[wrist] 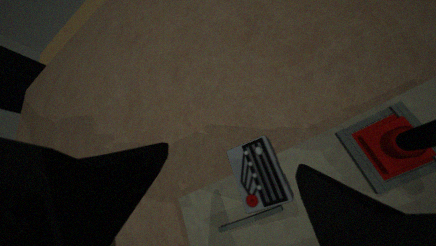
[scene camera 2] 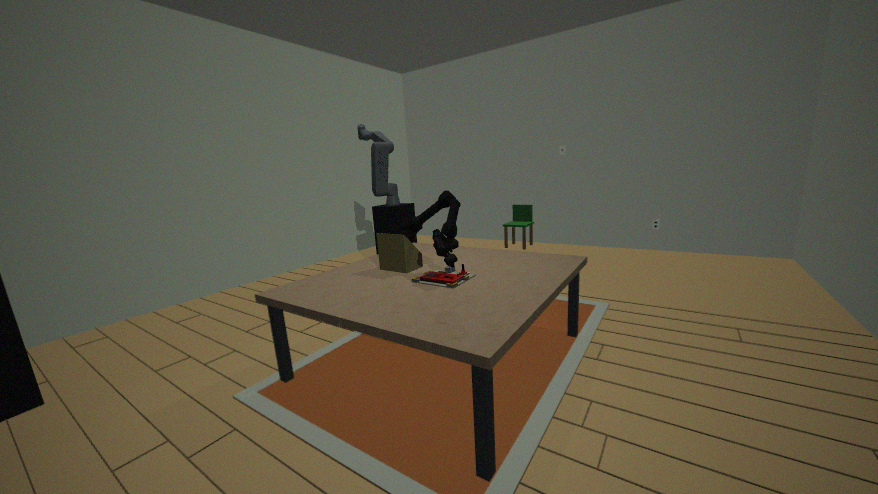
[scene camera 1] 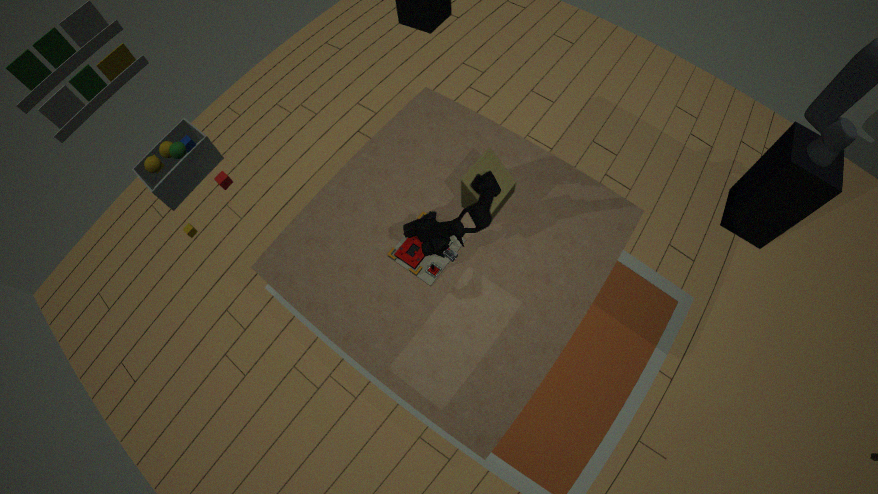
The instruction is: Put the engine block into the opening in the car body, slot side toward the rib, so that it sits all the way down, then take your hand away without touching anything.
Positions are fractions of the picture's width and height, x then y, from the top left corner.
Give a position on a grey engine block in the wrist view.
At 0.60, 0.75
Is my gripper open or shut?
Open.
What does my gripper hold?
Nothing.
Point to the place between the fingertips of my gripper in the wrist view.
0.53, 0.65
